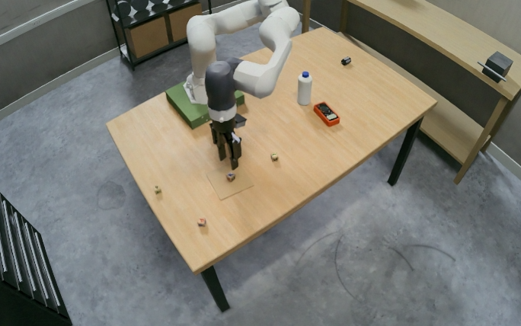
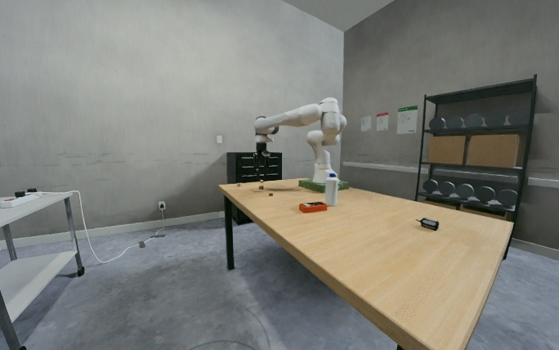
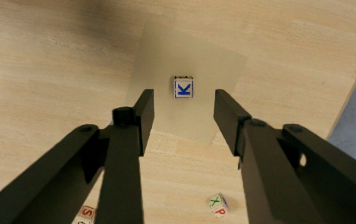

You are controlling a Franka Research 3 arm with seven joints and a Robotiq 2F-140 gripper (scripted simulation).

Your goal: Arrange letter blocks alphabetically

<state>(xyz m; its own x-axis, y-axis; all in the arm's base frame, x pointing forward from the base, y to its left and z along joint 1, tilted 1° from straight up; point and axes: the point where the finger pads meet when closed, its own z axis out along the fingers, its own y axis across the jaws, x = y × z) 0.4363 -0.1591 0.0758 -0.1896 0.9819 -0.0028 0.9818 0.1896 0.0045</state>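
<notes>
Right now the tan mat is 12 cm below my hand and 1 cm to the right of it. From my hand the other things lie so: white bottle 51 cm to the left, 17 cm behind, 4 cm below; then block 19 cm to the left, 11 cm below, 2 cm ahead; then orange meter 53 cm to the left, 11 cm below, 4 cm behind.
</notes>
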